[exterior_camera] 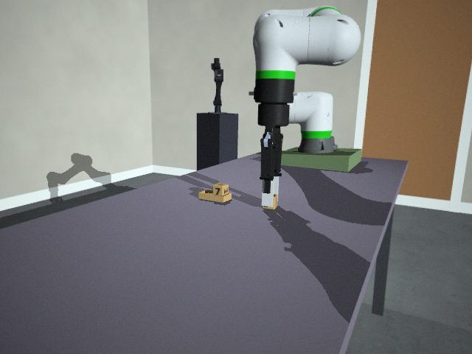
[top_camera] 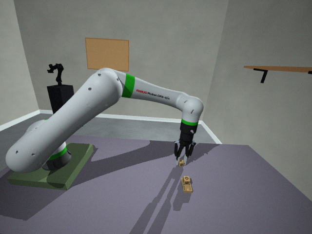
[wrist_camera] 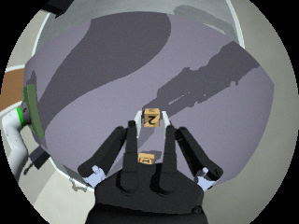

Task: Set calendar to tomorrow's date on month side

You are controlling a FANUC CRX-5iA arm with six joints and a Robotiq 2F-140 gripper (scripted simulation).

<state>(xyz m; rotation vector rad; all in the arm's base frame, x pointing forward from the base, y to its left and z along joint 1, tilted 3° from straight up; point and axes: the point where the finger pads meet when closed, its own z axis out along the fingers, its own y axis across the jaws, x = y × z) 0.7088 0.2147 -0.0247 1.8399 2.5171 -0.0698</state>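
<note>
The wooden calendar tray is 3 cm ahead of my hand, 16 cm to the right of it and 3 cm below it.
</note>
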